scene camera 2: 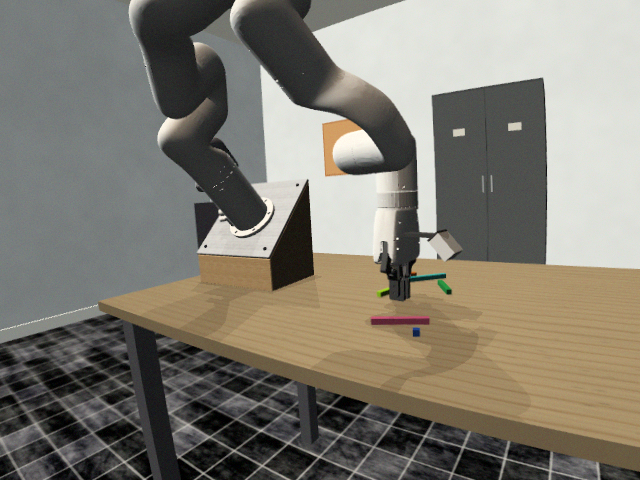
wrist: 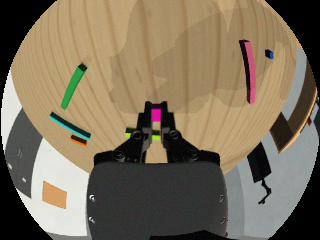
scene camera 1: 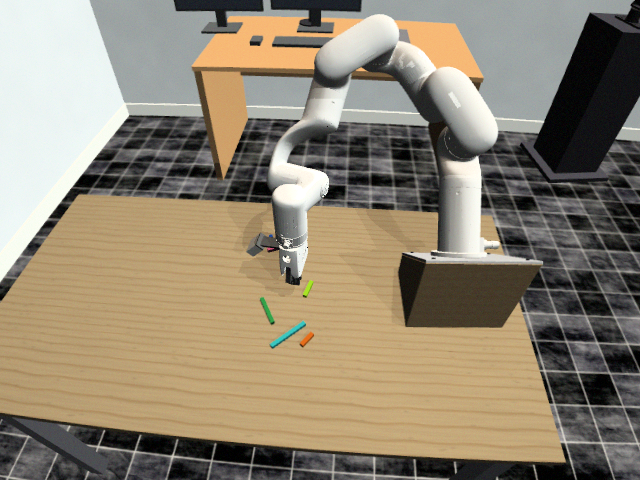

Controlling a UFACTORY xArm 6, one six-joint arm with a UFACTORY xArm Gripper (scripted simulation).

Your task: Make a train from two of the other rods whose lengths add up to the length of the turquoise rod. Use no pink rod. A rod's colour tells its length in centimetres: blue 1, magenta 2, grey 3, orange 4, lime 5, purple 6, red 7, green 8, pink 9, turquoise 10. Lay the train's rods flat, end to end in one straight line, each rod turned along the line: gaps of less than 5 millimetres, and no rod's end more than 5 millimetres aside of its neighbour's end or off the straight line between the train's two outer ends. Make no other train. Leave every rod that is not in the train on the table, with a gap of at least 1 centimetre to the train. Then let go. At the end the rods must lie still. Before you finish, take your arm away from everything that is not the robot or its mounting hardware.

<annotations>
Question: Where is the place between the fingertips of the gripper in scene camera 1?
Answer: At 294, 281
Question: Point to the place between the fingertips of the gripper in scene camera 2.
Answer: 399, 299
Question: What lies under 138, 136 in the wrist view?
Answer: The gripper.
</annotations>
